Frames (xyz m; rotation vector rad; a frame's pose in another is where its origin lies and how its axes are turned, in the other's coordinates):
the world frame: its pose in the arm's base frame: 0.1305 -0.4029 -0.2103 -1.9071 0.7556 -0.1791
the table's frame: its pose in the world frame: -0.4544 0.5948 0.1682 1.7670 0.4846 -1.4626
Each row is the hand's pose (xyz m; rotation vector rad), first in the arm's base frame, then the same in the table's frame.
Working: the arm's base frame: its pose in the table's frame: 0.1821 0.5704 0.5811 0.2656 0.6546 1.5794

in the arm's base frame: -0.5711 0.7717 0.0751 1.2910 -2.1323 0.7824
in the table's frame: -0.3462 0.0414 1.1881 2.8041 -0.3988 0.4037
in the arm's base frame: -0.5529 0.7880 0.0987 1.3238 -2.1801 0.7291
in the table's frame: -0.3495 0.0650 1.2123 2.8042 -0.4097 0.3127
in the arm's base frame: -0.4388 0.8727 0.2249 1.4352 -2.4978 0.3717
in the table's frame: -0.3675 0.2075 1.3367 2.7227 -0.5483 -0.2166
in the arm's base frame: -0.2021 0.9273 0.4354 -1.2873 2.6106 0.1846
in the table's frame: -0.3313 0.4895 1.4867 2.4676 -0.8415 -0.9885
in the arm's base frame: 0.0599 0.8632 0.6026 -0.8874 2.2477 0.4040
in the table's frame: -0.2227 0.7844 1.5309 2.1811 -1.1921 -1.5848
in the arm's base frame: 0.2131 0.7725 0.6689 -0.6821 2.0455 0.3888
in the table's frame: -0.1317 0.9486 1.5020 2.0400 -1.4255 -1.8525
